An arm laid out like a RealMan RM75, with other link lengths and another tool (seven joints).
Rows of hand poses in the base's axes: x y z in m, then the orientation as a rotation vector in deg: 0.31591, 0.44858, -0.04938, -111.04, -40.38, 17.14; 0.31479, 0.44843, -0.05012, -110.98, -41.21, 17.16; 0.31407, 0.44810, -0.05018, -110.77, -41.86, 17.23; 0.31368, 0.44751, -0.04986, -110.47, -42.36, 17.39; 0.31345, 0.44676, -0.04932, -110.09, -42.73, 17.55; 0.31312, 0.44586, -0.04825, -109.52, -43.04, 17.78; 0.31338, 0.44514, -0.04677, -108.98, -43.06, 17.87; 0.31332, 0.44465, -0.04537, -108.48, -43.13, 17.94; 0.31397, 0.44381, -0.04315, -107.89, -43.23, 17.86; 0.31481, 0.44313, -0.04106, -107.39, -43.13, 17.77; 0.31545, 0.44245, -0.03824, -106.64, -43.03, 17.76; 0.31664, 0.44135, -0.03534, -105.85, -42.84, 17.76; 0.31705, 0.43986, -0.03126, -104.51, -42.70, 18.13; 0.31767, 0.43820, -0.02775, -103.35, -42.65, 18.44; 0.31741, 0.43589, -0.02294, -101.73, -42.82, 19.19; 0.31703, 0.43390, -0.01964, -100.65, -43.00, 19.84; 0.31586, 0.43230, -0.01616, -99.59, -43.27, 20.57
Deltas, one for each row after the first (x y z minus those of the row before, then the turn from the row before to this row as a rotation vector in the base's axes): -0.00112, -0.00015, -0.00074, -0.02, -0.37, 0.59; -0.00072, -0.00033, -0.00006, 0.11, -0.21, 0.52; -0.00039, -0.00059, 0.00032, 0.18, -0.06, 0.47; -0.00023, -0.00075, 0.00054, 0.26, 0.03, 0.39; -0.00033, -0.00090, 0.00107, 0.42, 0.16, 0.41; 0.00026, -0.00072, 0.00148, 0.46, 0.21, 0.15; -0.00006, -0.00049, 0.00140, 0.43, 0.16, 0.17; 0.00065, -0.00084, 0.00222, 0.56, 0.08, 0.14; 0.00084, -0.00068, 0.00209, 0.49, 0.14, -0.02; 0.00064, -0.00068, 0.00282, 0.69, 0.27, 0.07; 0.00119, -0.00110, 0.00290, 0.73, 0.33, 0.02; 0.00041, -0.00149, 0.00408, 1.10, 0.70, 0.33; 0.00062, -0.00166, 0.00351, 0.95, 0.56, 0.33; -0.00026, -0.00231, 0.00481, 1.20, 0.85, 0.78; -0.00038, -0.00199, 0.00330, 0.74, 0.62, 0.64; -0.00117, -0.00160, 0.00348, 0.68, 0.61, 0.74
